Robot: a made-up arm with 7 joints.
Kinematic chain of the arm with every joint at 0, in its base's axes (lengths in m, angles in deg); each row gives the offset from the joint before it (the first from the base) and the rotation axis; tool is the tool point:
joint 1: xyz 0 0 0.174 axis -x
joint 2: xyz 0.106 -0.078 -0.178 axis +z
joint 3: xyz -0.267 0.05 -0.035 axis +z
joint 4: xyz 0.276 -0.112 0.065 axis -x
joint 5: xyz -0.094 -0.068 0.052 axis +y
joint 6: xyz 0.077 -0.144 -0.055 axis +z
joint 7: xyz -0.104 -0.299 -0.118 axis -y
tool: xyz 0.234 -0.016 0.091
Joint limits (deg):
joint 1: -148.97..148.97
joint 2: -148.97..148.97
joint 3: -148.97..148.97
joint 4: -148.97..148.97
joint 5: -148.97..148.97
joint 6: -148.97..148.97
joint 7: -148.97..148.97
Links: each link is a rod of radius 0.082 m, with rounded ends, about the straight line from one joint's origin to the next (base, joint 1, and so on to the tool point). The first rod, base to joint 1, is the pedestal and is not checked.
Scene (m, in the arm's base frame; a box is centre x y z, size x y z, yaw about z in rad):
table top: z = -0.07
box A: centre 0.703 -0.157 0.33 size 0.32 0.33 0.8 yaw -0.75
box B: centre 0.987 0.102 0 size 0.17 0.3 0.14 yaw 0.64
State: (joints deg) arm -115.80 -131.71 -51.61 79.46 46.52 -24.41 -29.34
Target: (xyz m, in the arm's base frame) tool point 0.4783 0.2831 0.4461
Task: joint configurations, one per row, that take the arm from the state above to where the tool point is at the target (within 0.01 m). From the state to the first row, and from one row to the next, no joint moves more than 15 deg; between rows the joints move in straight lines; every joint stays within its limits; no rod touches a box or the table.
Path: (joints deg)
1: -114.34 -119.05 -39.23 79.15 54.27 -31.59 -39.25
2: -112.88 -106.39 -26.86 78.84 62.03 -38.78 -49.15
3: -111.41 -93.73 -14.48 78.53 69.78 -45.96 -59.06
4: -109.95 -81.07 -2.11 78.22 77.54 -53.15 -68.97
5: -108.49 -68.42 10.27 77.91 85.29 -60.33 -78.87
6: -107.40 -64.28 5.04 92.12 93.32 -61.13 -89.30
7: -106.32 -60.13 -0.18 106.34 101.35 -61.92 -99.73
8: -105.23 -55.99 -5.40 120.55 109.39 -62.72 -110.16
9: -104.15 -51.85 -10.63 134.76 117.42 -63.51 -120.59
10: -103.06 -47.71 -15.85 148.97 125.45 -64.31 -131.02
11: -95.52 -58.10 -14.80 148.97 115.54 -67.36 -117.42
12: -87.98 -68.49 -13.75 148.97 105.64 -70.40 -103.82
13: -80.44 -78.88 -12.70 148.97 95.74 -73.45 -90.21
14: -72.90 -89.26 -11.65 148.97 85.83 -76.50 -76.61

